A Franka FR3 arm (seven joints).
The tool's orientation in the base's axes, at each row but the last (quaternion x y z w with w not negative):
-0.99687 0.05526 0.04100 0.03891
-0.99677 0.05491 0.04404 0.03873
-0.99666 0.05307 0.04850 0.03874
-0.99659 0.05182 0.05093 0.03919
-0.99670 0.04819 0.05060 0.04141
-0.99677 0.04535 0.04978 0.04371
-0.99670 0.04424 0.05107 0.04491
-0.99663 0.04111 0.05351 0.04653
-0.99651 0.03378 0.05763 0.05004
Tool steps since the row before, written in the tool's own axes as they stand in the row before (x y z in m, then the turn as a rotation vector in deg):
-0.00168 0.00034 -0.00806 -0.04 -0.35 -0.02
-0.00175 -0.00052 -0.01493 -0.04 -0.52 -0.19
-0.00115 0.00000 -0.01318 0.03 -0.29 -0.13
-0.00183 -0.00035 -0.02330 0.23 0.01 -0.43
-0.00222 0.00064 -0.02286 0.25 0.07 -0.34
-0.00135 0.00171 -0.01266 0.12 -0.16 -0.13
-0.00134 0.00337 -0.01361 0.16 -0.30 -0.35
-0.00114 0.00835 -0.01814 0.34 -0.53 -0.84
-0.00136 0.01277 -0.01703 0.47 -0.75 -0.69
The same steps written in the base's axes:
-0.00108 -0.00082 0.00813 0.00 0.35 0.05
-0.00043 -0.00052 0.01503 0.03 0.50 0.23
0.00008 -0.00097 0.01319 0.07 0.27 0.15
0.00050 -0.00141 0.02333 0.27 -0.07 0.40
-0.00005 -0.00243 0.02285 0.27 -0.12 0.31
-0.00029 -0.00274 0.01255 0.15 0.14 0.13
-0.00031 -0.00451 0.01334 0.22 0.25 0.36
0.00001 -0.00996 0.01735 0.47 0.42 0.84
-0.00038 -0.01436 0.01577 0.60 0.64 0.70

